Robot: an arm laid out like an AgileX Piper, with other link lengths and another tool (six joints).
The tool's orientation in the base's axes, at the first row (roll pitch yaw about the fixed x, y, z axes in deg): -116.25, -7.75, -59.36
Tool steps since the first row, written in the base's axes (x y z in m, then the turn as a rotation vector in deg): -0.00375, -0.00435, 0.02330, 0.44, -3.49, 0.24; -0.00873, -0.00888, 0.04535, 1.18, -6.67, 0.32; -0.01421, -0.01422, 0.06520, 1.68, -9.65, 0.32; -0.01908, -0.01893, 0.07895, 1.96, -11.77, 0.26; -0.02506, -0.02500, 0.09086, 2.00, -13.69, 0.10; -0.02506, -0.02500, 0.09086, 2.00, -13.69, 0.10
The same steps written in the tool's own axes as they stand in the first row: 0.00496, -0.01808, -0.01498, 3.23, 0.80, -1.17; 0.00928, -0.03459, -0.03048, 6.33, 1.54, -1.90; 0.01374, -0.04873, -0.04574, 9.12, 2.36, -2.71; 0.01715, -0.05784, -0.05758, 11.06, 3.02, -3.32; 0.02091, -0.06452, -0.07006, 12.69, 3.78, -3.99; 0.02091, -0.06452, -0.07006, 12.69, 3.78, -3.99
